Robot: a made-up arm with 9 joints. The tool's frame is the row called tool. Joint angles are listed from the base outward.
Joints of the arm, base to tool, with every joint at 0 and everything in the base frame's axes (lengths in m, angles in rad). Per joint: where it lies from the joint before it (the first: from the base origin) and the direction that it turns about. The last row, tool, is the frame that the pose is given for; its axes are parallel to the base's.
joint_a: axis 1 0 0 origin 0 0 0.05
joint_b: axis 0 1 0 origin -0.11 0.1 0.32
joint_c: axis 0 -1 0 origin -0.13 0.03 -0.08
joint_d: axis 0 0 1 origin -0.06 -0.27 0.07
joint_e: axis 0 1 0 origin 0.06 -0.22 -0.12
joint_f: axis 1 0 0 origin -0.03 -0.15 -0.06
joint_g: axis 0 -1 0 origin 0.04 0.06 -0.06
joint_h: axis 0 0 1 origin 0.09 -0.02 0.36
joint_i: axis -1 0 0 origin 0.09 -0.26 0.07
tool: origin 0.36 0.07 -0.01
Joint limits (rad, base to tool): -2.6..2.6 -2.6..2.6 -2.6..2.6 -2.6..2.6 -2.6..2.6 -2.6..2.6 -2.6..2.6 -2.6..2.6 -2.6..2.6
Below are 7 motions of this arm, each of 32 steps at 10 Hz.
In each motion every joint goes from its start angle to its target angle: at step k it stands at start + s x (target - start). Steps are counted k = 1, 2, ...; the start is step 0. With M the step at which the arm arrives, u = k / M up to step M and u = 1 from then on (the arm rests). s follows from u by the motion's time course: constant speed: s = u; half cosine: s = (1 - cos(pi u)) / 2; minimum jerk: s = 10 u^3 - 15 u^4 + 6 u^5.
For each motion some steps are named. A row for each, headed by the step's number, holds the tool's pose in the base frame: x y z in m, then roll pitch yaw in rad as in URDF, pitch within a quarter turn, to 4 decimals.
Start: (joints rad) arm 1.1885 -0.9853 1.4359 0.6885 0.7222 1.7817 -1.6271 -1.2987 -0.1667
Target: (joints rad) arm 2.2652 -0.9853 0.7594 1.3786 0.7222 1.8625 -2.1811 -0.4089 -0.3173
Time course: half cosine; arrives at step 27
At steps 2, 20, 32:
2: 0.2706 -0.7764 0.1244 0.8076 0.0254 0.0161
20: 0.3269 0.0473 0.0846 0.9112 -0.2701 1.3496
32: 0.2118 0.1586 0.1441 0.7973 -0.3517 1.6373

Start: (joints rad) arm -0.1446 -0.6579 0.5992 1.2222 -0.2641 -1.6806 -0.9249 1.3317 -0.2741
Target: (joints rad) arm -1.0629 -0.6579 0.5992 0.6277 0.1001 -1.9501 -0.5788 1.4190 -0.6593
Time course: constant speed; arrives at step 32
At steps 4, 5, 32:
4: 0.4245 0.5053 0.6647 -1.7277 -0.0798 0.2156
5: 0.4337 0.5077 0.6553 -1.7412 -0.0811 0.1997
32: 0.6384 0.4457 0.4608 -2.1002 -0.2983 -0.1724

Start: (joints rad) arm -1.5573 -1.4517 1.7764 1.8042 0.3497 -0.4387 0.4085 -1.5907 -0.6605
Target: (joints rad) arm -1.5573 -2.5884 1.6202 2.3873 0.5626 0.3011 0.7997 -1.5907 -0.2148
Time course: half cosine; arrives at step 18
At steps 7, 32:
7: -0.4498 -0.3537 -0.0047 -0.8635 0.4851 -2.5399
32: -0.1746 -0.3452 -0.2170 -1.3417 0.6174 -2.3974

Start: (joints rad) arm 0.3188 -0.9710 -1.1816 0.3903 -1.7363 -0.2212 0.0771 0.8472 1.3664
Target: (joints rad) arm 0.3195 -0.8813 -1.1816 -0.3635 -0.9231 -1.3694 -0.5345 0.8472 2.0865
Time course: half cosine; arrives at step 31
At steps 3, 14, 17, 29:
3: -0.2580 -0.5067 0.6072 -3.0232 -1.1013 1.7467
14: 0.1853 -0.4337 0.6452 -2.3921 -0.5369 0.4812
17: 0.3289 -0.4924 0.5560 -2.4487 -0.2522 0.2434
29: 0.4190 -0.8262 0.2062 -2.9650 0.4312 -0.4423

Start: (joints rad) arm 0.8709 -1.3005 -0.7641 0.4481 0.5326 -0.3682 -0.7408 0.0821 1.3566
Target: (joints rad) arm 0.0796 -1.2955 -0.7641 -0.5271 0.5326 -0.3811 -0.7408 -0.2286 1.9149
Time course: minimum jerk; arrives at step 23
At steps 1, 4, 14, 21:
1: 0.7992 -0.3444 -0.2340 -1.0671 0.4366 0.5465
4: 0.7890 -0.3753 -0.2491 -1.0921 0.4674 0.5131
14: 0.4288 -0.8901 -0.2730 -1.8113 0.8133 -0.3299
21: 0.1785 -1.0395 -0.1558 -2.2213 0.7912 -0.8125

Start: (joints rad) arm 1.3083 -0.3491 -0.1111 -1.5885 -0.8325 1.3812 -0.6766 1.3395 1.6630
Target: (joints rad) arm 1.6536 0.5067 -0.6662 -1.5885 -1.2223 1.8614 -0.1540 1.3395 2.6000
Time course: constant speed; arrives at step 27
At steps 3, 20, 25, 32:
3: -0.6074 -0.8636 -0.0779 0.0604 -0.8608 -1.2381
20: -0.2634 -1.1939 -0.1115 -0.3817 -0.9006 -0.8909
25: -0.1066 -1.2431 -0.1716 -0.3971 -0.8951 -0.8766
32: -0.0385 -1.2526 -0.2009 -0.3939 -0.8872 -0.8776

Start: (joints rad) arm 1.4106 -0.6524 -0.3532 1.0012 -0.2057 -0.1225 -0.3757 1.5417 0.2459
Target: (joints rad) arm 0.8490 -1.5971 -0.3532 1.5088 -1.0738 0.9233 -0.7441 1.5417 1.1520
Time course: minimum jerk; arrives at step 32
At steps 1, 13, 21, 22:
1: -0.1261 -0.2612 0.4239 -1.3948 -0.5410 2.5969
13: -0.2833 -0.3374 0.4316 -1.8576 -0.1716 2.6583
21: -0.4952 -0.3348 0.3079 -2.0935 0.5873 2.8349
22: -0.5087 -0.3352 0.2881 -2.0749 0.6679 2.8822

